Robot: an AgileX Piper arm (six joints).
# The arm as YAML. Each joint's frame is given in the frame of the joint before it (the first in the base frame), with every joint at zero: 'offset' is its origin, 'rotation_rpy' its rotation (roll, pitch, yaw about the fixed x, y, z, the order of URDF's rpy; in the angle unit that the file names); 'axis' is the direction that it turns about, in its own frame. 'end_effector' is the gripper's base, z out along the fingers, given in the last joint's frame.
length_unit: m
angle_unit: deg
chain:
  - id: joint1
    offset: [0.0, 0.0, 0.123]
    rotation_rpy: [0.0, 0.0, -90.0]
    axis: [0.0, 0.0, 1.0]
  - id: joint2
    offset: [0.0, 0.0, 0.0]
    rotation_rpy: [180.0, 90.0, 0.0]
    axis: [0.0, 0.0, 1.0]
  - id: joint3
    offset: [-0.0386, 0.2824, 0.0]
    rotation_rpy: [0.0, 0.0, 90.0]
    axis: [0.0, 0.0, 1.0]
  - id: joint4
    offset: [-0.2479, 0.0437, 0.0]
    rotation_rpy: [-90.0, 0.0, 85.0]
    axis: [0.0, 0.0, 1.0]
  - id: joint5
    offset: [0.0, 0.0, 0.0]
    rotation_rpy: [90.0, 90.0, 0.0]
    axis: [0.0, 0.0, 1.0]
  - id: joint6
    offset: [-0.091, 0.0, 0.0]
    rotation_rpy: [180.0, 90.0, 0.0]
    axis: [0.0, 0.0, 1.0]
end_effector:
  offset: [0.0, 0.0, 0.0]
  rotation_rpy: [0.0, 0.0, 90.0]
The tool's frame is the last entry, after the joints.
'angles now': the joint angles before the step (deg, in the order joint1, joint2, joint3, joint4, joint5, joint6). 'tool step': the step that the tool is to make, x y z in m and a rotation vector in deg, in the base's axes. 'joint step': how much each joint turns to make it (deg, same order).
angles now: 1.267 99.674 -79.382 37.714 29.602 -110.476
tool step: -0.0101 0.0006 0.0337 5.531 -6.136 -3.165
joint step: 0.001 -4.107 -0.018 5.959 -2.822 0.016
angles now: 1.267 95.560 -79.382 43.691 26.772 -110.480
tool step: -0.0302 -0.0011 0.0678 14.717 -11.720 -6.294
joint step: -0.008 -8.471 -0.008 15.123 -5.745 -0.030
